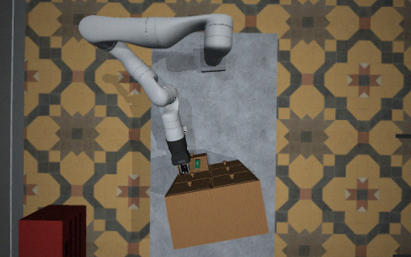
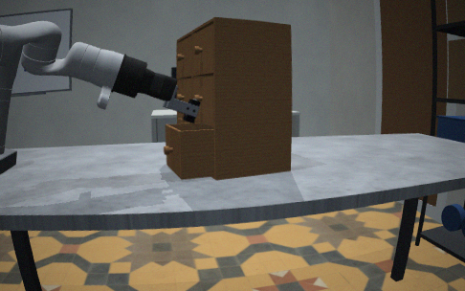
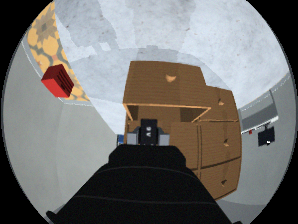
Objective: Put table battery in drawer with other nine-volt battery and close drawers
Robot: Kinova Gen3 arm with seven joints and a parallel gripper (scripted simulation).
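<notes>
Now: the black nine-volt battery 10 mm ahead of my hand and 10 mm above it. From my hand the other things lie so: green nine-volt battery: 120 mm below, 50 mm to the left, 20 mm ahead.
</notes>
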